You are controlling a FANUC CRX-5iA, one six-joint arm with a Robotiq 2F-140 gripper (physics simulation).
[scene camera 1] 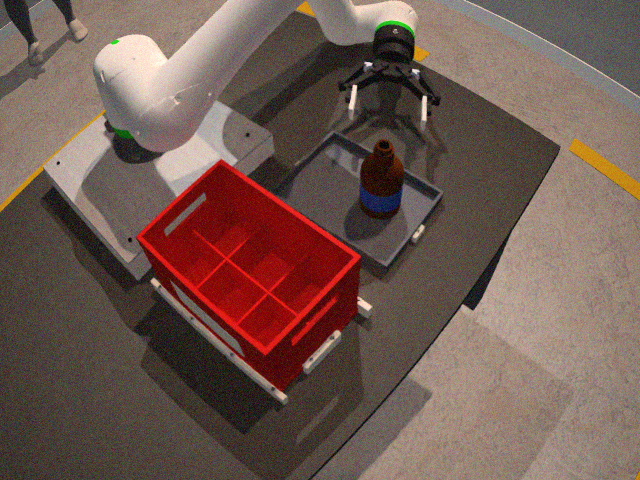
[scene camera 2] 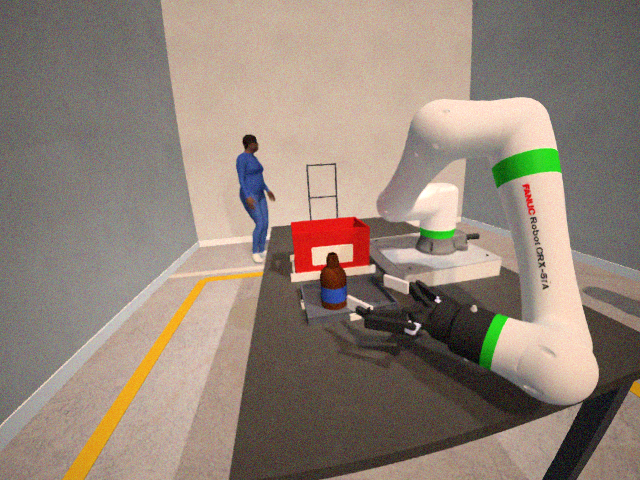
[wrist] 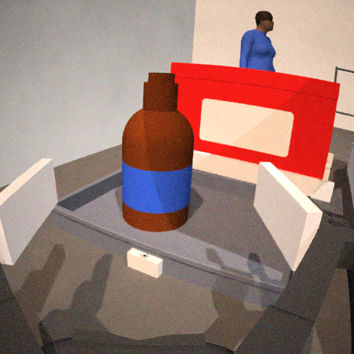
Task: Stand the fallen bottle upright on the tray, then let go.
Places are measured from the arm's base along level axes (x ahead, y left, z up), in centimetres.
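Pixels of known places: gripper, between the fingertips: (scene camera 1: 387,119) (scene camera 2: 367,290); arm's base, origin of its link: (scene camera 2: 435,248).
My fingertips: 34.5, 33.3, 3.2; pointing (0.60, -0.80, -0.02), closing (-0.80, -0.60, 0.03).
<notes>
For each thing: its middle in the pictures, then the offset to it from my fingertips, as dx, dy, dz. "*": a spot on its surface instead.
- brown bottle, middle of its body: (scene camera 1: 382,175) (scene camera 2: 333,279) +7.6, -9.9, -1.4
- grey tray, middle of its body: (scene camera 1: 357,195) (scene camera 2: 345,296) +4.1, -12.0, -8.4
- red crate, middle of its body: (scene camera 1: 247,277) (scene camera 2: 328,246) +7.0, -38.4, -0.9
- white block, a spot on its surface: (scene camera 1: 418,234) * +17.2, -10.5, -8.2
The brown bottle (scene camera 1: 381,178) (scene camera 2: 333,284) (wrist: 157,150) with a blue band stands upright on the grey tray (scene camera 1: 315,191) (scene camera 2: 316,315) (wrist: 225,215). It is in the tray's half nearer the small white block in scene camera 1. My gripper (scene camera 1: 388,119) (scene camera 2: 366,287) (wrist: 154,182) is open wide and empty. It points sideways toward the bottle and is backed off from it, just outside the tray's edge. In the wrist view the white finger pads stand far to the left and right of the bottle, with a gap on each side.
A red crate (scene camera 1: 310,222) (scene camera 2: 305,245) (wrist: 250,82) with empty compartments stands beyond the tray, with white rails (scene camera 1: 217,341) at its foot. A white block (scene camera 1: 418,234) (wrist: 145,262) sits against the tray's outer edge. The robot's base plate (scene camera 1: 248,135) (scene camera 2: 439,271) is beside them. A person (scene camera 2: 251,180) (wrist: 258,47) stands behind the table.
</notes>
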